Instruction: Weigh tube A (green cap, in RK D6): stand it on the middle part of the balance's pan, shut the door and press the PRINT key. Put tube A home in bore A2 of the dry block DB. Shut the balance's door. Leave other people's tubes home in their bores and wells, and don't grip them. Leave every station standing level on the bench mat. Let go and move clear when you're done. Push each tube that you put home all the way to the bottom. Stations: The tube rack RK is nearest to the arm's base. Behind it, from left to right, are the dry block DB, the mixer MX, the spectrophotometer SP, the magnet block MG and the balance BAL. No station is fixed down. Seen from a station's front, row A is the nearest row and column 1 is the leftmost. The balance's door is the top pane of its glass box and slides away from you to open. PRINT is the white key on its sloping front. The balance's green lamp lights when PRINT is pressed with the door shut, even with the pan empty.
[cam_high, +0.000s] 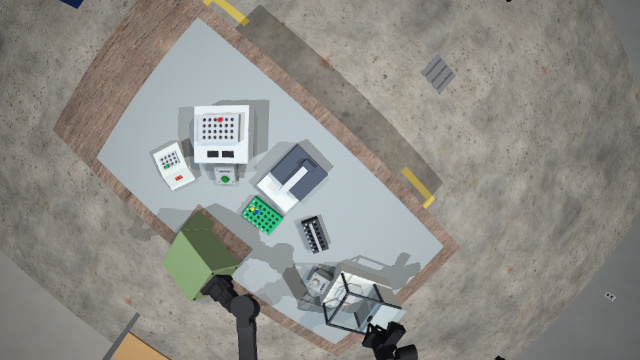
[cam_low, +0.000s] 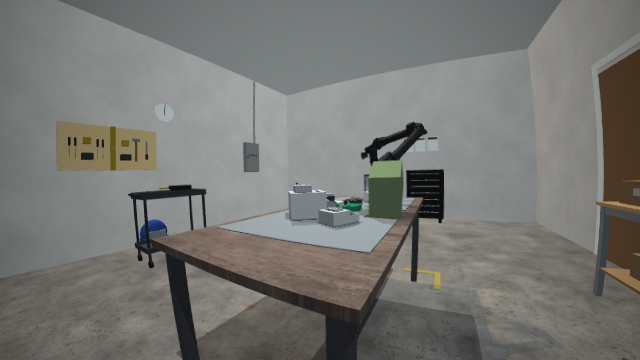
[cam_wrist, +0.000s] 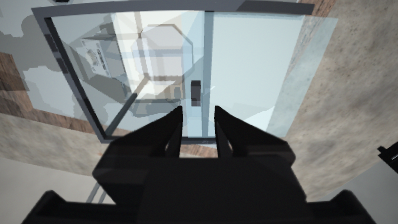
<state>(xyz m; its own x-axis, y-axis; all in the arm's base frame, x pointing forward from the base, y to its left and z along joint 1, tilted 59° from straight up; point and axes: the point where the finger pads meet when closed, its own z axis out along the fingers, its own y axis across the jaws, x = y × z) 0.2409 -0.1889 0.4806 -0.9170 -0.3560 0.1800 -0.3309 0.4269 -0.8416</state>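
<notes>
Right now the sliding door is 40 mm below my hand, 20 mm to the right of it and 10 mm ahead of it. Also, from my hand: magnet block MG 330 mm to the left, 230 mm below, 60 mm ahead; then white print key 200 mm to the left, 180 mm below, 70 mm behind; then balance pan 180 mm below, 60 mm to the left, 20 mm behind.
</notes>
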